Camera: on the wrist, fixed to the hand. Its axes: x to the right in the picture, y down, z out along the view.
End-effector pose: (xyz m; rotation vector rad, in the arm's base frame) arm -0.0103 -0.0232 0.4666 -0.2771 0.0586 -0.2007
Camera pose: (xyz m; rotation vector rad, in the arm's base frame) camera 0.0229 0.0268 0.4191 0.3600 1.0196 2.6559
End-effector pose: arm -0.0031 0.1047 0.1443 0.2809 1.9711 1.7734
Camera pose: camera -0.0480 0.0990 0.2061 -1.2290 -0.0686 -0.4691
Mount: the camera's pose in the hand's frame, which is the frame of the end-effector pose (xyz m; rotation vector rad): 0.0237 0.0666 -0.0295 0.2439 0.7030 2.9779
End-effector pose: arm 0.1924 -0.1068 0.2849 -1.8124 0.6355 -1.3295
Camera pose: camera 0.1758 -0.1716 0.2475 0.8816 1.7954 0.4265
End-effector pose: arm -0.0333 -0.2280 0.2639 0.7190 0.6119 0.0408
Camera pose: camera -0.0184 -0.1539 0.2763 -1.0887 0.3577 -2.7483
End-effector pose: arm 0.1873 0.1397 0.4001 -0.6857 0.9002 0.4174
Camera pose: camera 0.1441 0.1679 0.3435 -1.1523 -1.4621 -1.9189
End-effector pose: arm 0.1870 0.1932 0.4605 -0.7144 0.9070 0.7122
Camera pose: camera 0.1317 0.2131 0.4113 -0.9823 -1.3910 -1.6950
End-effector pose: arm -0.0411 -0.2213 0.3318 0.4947 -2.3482 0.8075
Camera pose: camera -0.0807 -0.1560 0.3374 2.6565 0.3547 -1.2289
